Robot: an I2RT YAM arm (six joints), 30 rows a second.
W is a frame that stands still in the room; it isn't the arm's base.
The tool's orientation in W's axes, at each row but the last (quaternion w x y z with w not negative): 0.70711 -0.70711 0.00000 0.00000; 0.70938 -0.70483 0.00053 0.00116; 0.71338 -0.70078 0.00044 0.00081; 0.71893 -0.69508 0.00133 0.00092; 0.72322 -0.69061 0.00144 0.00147; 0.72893 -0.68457 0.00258 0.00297; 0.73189 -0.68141 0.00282 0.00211; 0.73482 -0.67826 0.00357 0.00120; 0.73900 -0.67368 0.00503 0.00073; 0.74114 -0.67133 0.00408 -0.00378
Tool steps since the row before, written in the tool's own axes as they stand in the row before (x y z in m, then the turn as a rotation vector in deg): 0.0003 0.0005 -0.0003 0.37 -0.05 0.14; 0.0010 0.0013 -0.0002 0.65 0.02 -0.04; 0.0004 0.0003 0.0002 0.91 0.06 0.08; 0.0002 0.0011 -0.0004 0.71 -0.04 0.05; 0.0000 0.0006 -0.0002 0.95 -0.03 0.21; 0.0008 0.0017 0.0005 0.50 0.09 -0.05; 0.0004 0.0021 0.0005 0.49 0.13 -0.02; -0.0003 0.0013 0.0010 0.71 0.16 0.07; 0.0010 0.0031 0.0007 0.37 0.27 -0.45; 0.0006 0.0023 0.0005 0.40 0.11 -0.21
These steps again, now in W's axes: 0.0003 -0.0003 -0.0005 0.37 0.14 0.05; 0.0010 -0.0002 -0.0013 0.65 -0.04 -0.02; 0.0004 0.0002 -0.0003 0.91 0.08 -0.06; 0.0002 -0.0004 -0.0011 0.71 0.05 0.04; 0.0000 -0.0002 -0.0006 0.95 0.21 0.04; 0.0008 0.0006 -0.0017 0.50 -0.04 -0.10; 0.0004 0.0006 -0.0021 0.49 -0.01 -0.13; -0.0003 0.0011 -0.0012 0.71 0.08 -0.16; 0.0010 0.0010 -0.0030 0.36 -0.43 -0.31; 0.0006 0.0007 -0.0022 0.40 -0.20 -0.13
